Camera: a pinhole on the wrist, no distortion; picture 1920 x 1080 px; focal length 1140.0 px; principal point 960.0 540.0 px. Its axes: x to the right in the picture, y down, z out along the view. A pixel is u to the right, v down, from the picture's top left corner.
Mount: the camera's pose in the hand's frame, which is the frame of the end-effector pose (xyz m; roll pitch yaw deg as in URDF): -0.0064 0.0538 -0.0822 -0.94 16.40 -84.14
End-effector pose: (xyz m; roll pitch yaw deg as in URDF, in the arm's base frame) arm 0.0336 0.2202 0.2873 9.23 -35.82 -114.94
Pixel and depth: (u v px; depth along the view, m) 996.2 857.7 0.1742
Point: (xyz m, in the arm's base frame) 0.0293 0.2304 0.3835
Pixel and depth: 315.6 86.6 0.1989
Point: 0.1680 0.3358 0.3623
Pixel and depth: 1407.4 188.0 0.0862
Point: 0.0365 0.2357 0.2647
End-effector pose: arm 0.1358 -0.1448 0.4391 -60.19 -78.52 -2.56
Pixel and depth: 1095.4 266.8 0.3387
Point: -0.0584 0.0222 0.4108
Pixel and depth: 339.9 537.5 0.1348
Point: 0.1789 -0.0450 0.4233
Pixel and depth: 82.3 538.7 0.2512
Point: 0.1840 0.1221 0.4172
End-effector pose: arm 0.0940 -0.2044 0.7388 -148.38 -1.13 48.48
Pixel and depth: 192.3 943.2 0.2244
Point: 0.1651 -0.1709 0.5162
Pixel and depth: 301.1 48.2 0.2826
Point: -0.0072 -0.2826 0.4728
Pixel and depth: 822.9 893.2 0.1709
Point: 0.1156 -0.1518 0.6496
